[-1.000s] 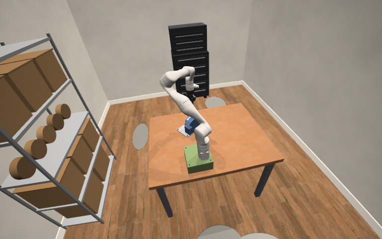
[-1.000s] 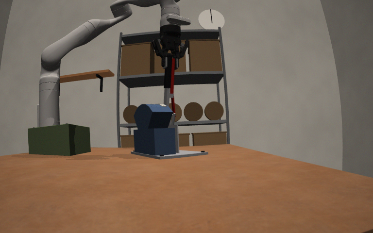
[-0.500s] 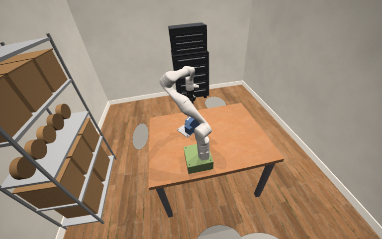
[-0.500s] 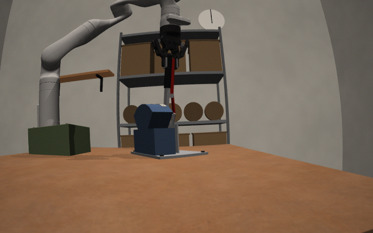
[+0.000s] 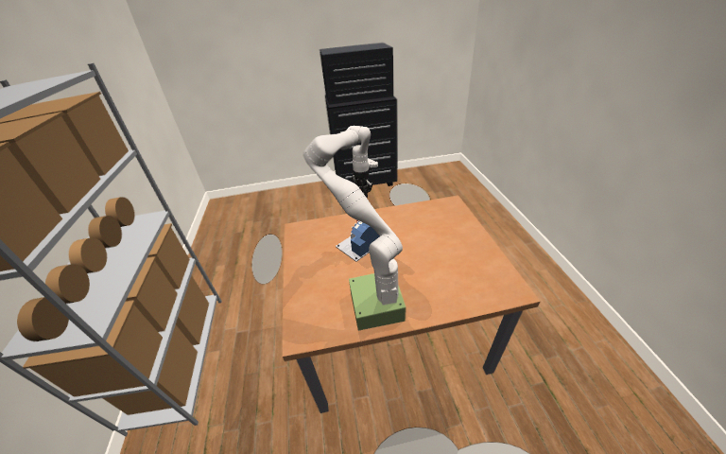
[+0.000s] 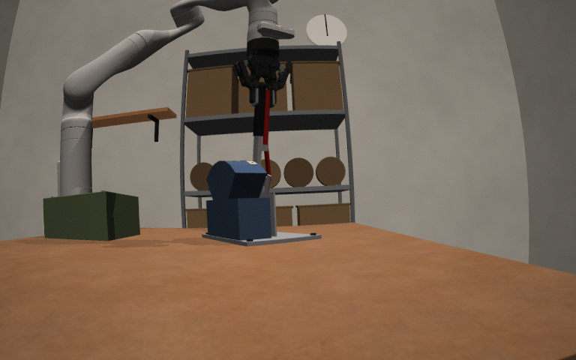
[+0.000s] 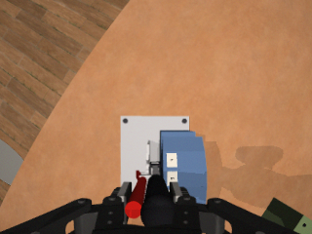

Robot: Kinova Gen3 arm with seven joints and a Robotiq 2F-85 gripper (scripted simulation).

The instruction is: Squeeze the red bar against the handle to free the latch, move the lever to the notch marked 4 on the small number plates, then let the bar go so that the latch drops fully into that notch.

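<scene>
Now: hand 11 cm above the red bar and 2 cm to the right of it.
</scene>
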